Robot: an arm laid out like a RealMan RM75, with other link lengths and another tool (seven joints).
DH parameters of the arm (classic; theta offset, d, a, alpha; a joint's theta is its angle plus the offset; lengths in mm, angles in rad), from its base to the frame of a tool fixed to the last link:
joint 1: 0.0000 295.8 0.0 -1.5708
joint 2: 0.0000 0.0 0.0 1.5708
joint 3: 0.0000 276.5 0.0 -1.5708
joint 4: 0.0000 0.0 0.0 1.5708
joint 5: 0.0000 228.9 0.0 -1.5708
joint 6: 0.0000 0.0 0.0 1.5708
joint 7: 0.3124 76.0 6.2 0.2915
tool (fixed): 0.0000 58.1 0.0 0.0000
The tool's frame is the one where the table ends.
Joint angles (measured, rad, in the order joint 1, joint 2, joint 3, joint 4, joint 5, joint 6, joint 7), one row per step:
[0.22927 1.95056 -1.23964 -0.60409 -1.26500 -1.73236 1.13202]
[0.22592 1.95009 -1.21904 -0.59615 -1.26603 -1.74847 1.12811]
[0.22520 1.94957 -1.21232 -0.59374 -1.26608 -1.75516 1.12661]
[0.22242 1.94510 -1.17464 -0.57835 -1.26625 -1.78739 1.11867]
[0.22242 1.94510 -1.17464 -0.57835 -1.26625 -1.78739 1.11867]
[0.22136 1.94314 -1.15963 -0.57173 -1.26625 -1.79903 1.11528]
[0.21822 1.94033 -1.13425 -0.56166 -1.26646 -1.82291 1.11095]
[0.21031 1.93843 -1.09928 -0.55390 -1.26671 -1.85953 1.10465]
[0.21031 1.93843 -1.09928 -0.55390 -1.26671 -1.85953 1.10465]
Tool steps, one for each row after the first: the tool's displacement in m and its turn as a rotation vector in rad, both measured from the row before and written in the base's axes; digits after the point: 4 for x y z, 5 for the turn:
[0.0020 -0.0019 0.0032 0.01039 0.01286 -0.00381]
[0.0004 -0.0006 0.0013 0.00335 0.00473 0.00046]
[0.0031 -0.0027 0.0074 0.02087 0.02284 -0.00144]
[0.0000 0.0000 0.0000 0.00000 0.00000 0.00000]
[0.0014 -0.0010 0.0029 0.00909 0.00842 -0.00148]
[0.0020 -0.0026 0.0049 0.01328 0.01699 -0.00034]
[0.0021 -0.0047 0.0067 0.02004 0.02492 0.00472]
[0.0000 0.0000 0.0000 0.00000 0.00000 0.00000]

